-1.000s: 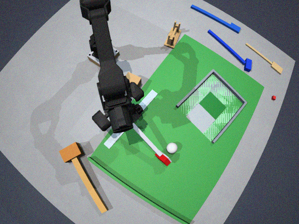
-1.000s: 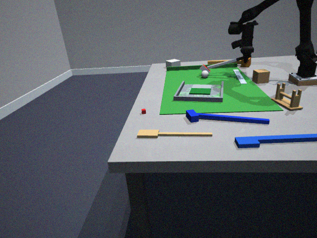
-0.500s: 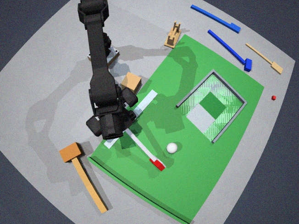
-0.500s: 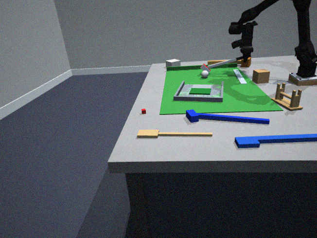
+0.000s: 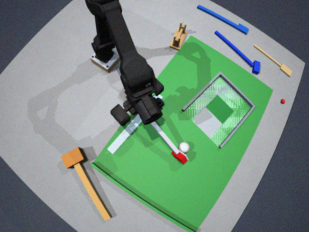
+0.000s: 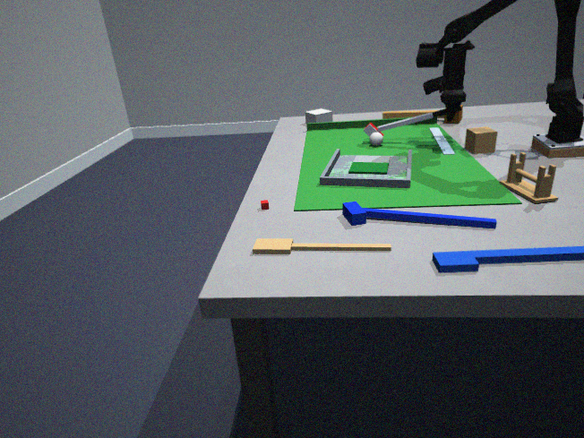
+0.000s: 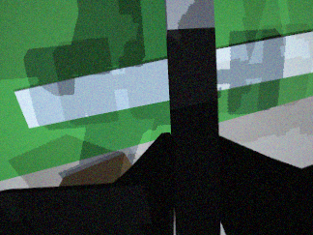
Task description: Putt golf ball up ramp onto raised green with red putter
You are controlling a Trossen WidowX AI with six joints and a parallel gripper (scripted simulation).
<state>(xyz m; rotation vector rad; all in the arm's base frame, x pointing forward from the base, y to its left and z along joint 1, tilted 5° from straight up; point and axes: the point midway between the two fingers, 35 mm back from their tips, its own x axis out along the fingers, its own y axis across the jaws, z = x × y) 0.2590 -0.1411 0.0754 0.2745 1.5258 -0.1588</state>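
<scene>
My gripper tip is now 7 cm past the tan cube, 8 cm to the right of it and 4 cm above it. Also, from my gripper tip: white golf ball (21 cm ahead, 3 cm to the right, 5 cm below); red putter (11 cm ahead, 3 cm to the right); white strip (1 cm ahead, 4 cm to the right, 7 cm below).
</scene>
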